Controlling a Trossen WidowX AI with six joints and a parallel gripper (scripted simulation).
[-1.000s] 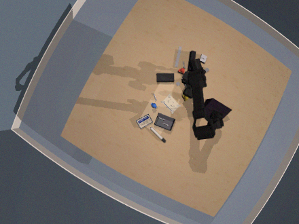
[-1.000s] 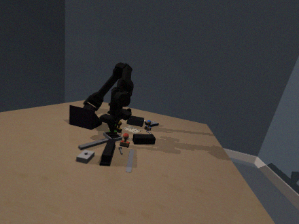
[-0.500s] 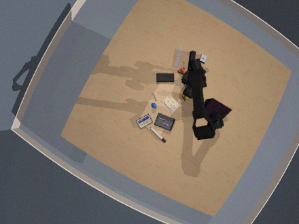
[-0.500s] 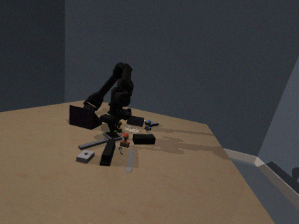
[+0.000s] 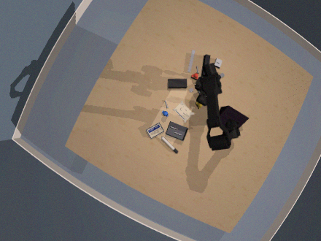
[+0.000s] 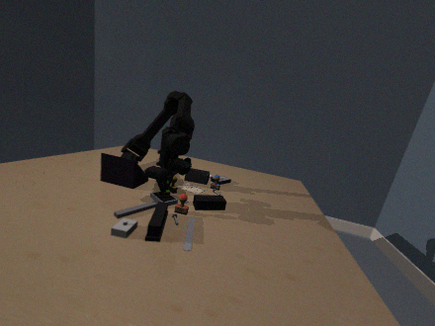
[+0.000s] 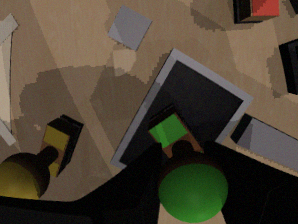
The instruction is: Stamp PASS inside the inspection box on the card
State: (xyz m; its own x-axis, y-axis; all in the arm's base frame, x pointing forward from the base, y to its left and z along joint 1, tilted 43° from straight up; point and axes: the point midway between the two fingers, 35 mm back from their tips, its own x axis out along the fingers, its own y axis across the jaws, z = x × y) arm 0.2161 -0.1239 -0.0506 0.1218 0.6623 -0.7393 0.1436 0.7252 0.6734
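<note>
Right now my gripper tip is right at the green stamp. The rest, counted from my gripper tip: yellow-knobbed stamp: 90 mm to the left, 20 mm below; red-knobbed stamp: 80 mm ahead, 60 mm to the right, 20 mm below; ink pad: 30 mm below.
</note>
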